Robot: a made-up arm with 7 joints. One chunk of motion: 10 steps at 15 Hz.
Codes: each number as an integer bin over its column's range. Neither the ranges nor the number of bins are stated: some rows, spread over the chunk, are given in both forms.
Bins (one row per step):
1: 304 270 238 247 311 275 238
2: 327 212 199 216 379 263 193
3: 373 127 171 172 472 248 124
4: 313 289 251 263 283 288 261
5: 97 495 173 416 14 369 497
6: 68 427 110 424 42 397 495
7: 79 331 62 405 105 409 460
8: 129 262 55 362 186 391 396
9: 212 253 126 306 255 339 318
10: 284 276 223 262 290 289 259
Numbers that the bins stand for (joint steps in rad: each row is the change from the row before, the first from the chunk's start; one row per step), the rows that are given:
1: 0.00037 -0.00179 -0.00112 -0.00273 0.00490 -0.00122 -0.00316
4: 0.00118 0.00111 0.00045 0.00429 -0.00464 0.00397 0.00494
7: -0.01989 0.00752 -0.02248 0.06653 -0.06525 0.05228 0.07504
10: -0.00143 -0.00087 -0.00294 0.00385 -0.00225 0.00437 0.00423
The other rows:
2: 0.00244 -0.01064 -0.00586 -0.01632 0.02805 -0.00601 -0.01902
3: 0.00658 -0.02361 -0.00925 -0.03560 0.05972 -0.01199 -0.04332
5: -0.01827 0.03256 -0.00901 0.07136 -0.09623 0.03631 0.08807
6: -0.02088 0.02218 -0.01665 0.07486 -0.08670 0.04749 0.08736
8: -0.01539 -0.00301 -0.02333 0.04768 -0.03767 0.04509 0.05249
9: -0.00792 -0.00438 -0.01471 0.02314 -0.01417 0.02433 0.02502

